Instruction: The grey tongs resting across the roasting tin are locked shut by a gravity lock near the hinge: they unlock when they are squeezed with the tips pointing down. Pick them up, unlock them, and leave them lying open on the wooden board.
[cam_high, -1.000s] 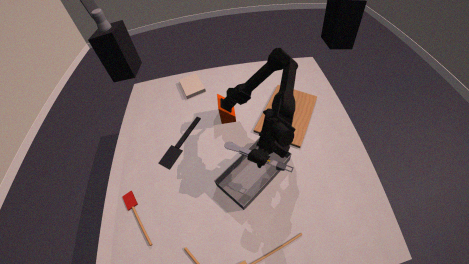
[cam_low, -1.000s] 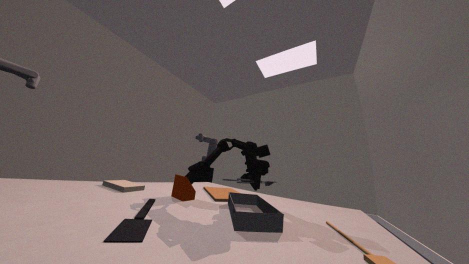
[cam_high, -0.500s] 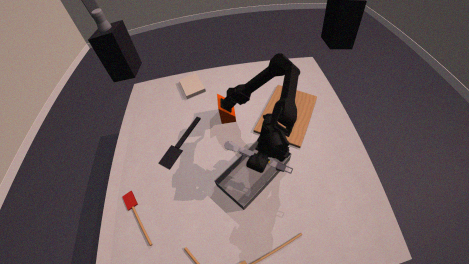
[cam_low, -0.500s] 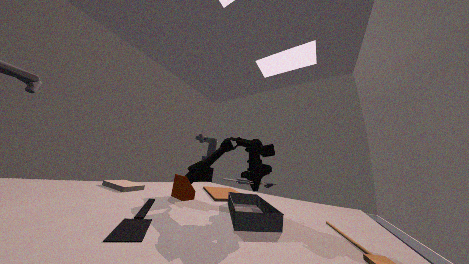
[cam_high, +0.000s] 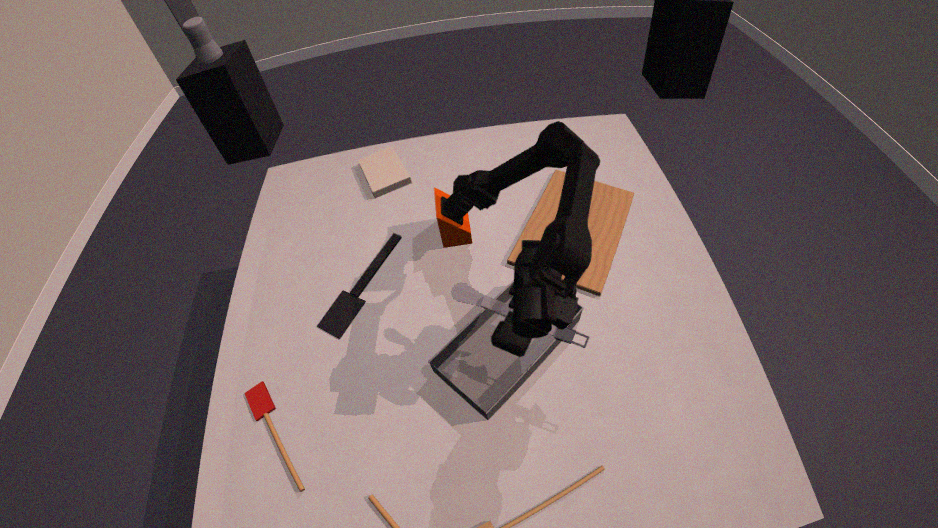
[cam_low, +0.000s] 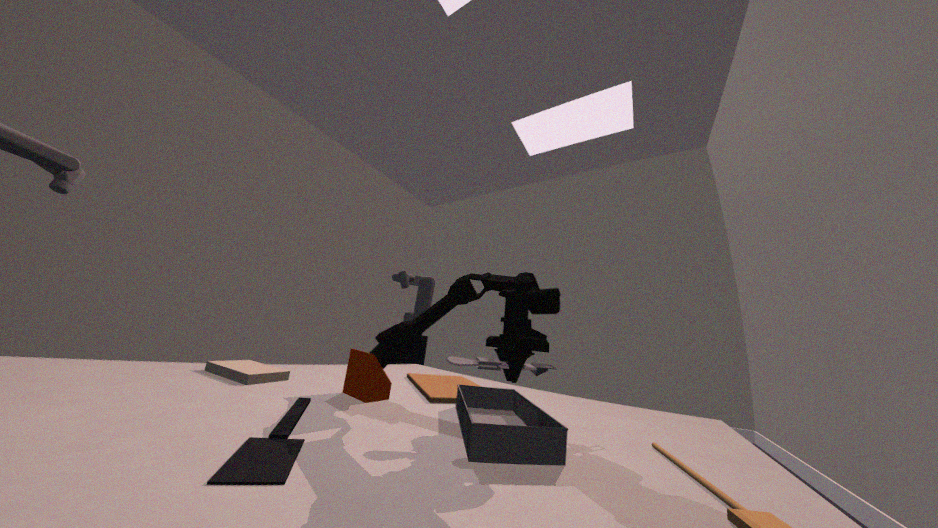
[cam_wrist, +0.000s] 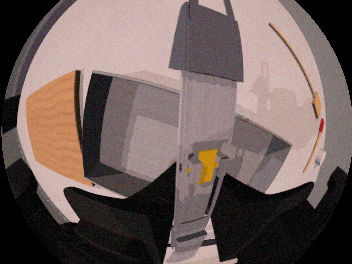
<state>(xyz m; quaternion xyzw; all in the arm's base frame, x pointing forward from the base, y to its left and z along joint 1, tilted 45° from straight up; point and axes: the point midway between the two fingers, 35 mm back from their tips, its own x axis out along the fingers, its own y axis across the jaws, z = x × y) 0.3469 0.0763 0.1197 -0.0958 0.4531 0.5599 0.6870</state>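
The grey roasting tin is 1 cm behind my gripper tip, 3 cm to the right of it and 7 cm below it. The rest, counted from my gripper tip: yellow lock slider 1 cm ahead, 2 cm to the left, 4 cm above; wooden board 32 cm behind, 18 cm to the left, 9 cm below; black spatula 20 cm behind, 38 cm to the right, 9 cm below.
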